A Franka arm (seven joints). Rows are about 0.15 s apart.
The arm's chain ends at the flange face. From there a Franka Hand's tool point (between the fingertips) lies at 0.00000 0.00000 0.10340 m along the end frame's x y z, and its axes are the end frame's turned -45 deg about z.
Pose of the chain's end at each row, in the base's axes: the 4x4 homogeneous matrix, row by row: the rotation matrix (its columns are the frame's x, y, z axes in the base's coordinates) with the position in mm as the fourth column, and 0 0 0 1 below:
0.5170 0.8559 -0.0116 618.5; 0.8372 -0.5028 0.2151 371.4; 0.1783 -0.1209 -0.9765 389.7; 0 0 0 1
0.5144 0.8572 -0.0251 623.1; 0.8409 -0.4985 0.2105 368.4; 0.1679 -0.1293 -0.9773 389.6; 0 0 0 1
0.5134 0.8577 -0.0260 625.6; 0.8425 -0.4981 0.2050 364.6; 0.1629 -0.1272 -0.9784 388.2; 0 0 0 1
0.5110 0.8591 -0.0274 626.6; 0.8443 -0.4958 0.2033 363.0; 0.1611 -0.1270 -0.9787 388.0; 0 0 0 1
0.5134 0.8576 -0.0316 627.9; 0.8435 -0.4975 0.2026 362.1; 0.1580 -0.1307 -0.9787 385.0; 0 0 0 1
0.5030 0.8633 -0.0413 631.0; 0.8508 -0.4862 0.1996 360.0; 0.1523 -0.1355 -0.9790 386.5; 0 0 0 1
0.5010 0.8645 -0.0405 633.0; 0.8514 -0.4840 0.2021 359.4; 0.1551 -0.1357 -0.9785 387.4; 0 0 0 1
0.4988 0.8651 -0.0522 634.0; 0.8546 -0.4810 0.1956 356.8; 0.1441 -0.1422 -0.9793 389.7; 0 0 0 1
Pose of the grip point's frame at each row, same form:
-0.2396 0.9708 -0.0116 617.3; 0.9475 0.2365 0.2151 393.6; 0.2116 0.0406 -0.9765 288.7; 0 0 0 1
-0.2424 0.9699 -0.0251 620.5; 0.9471 0.2421 0.2105 390.2; 0.2102 0.0273 -0.9773 288.5; 0 0 0 1
-0.2435 0.9695 -0.0260 622.9; 0.9479 0.2435 0.2050 385.8; 0.2051 0.0252 -0.9784 287.0; 0 0 0 1
-0.2461 0.9688 -0.0274 623.8; 0.9476 0.2464 0.2033 384.0; 0.2037 0.0241 -0.9787 286.8; 0 0 0 1
-0.2434 0.9694 -0.0316 624.6; 0.9482 0.2447 0.2026 383.0; 0.2041 0.0193 -0.9787 283.8; 0 0 0 1
-0.2548 0.9661 -0.0413 626.7; 0.9454 0.2578 0.1996 380.6; 0.2035 0.0119 -0.9790 285.3; 0 0 0 1
-0.2570 0.9656 -0.0405 628.8; 0.9443 0.2598 0.2021 380.3; 0.2056 0.0137 -0.9785 286.2; 0 0 0 1
-0.2590 0.9644 -0.0522 628.6; 0.9444 0.2642 0.1956 377.0; 0.2024 0.0013 -0.9793 288.4; 0 0 0 1

